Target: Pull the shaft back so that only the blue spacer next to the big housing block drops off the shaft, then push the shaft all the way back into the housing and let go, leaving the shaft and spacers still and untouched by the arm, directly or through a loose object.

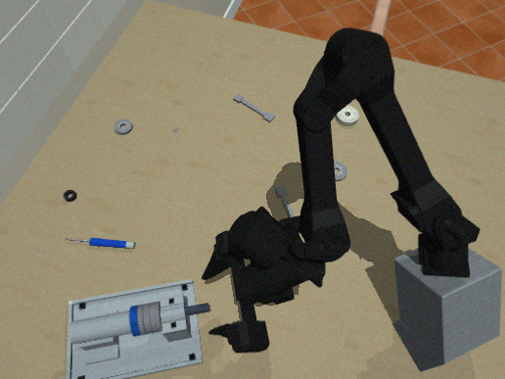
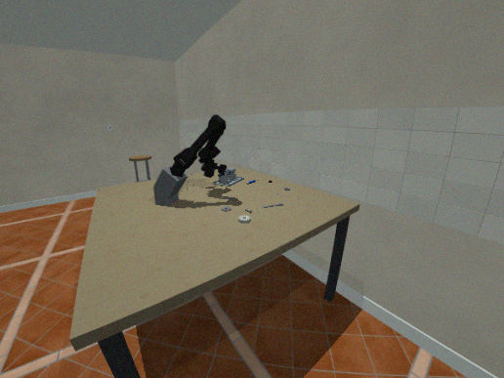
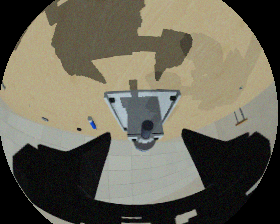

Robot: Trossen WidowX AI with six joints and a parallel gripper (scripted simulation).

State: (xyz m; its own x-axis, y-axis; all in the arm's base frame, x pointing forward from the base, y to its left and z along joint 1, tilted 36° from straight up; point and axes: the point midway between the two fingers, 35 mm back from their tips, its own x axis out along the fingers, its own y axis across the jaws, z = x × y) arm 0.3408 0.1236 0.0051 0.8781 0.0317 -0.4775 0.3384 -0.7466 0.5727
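Now: the dark shaft 10 cm ahead of my hand, 4 cm to the left of it and 4 cm below it. The rest, counted from my hand: grey spacer (11 cm ahead, 4 cm to the left, 4 cm below); then blue spacer (13 cm ahead, 5 cm to the left, 4 cm below).
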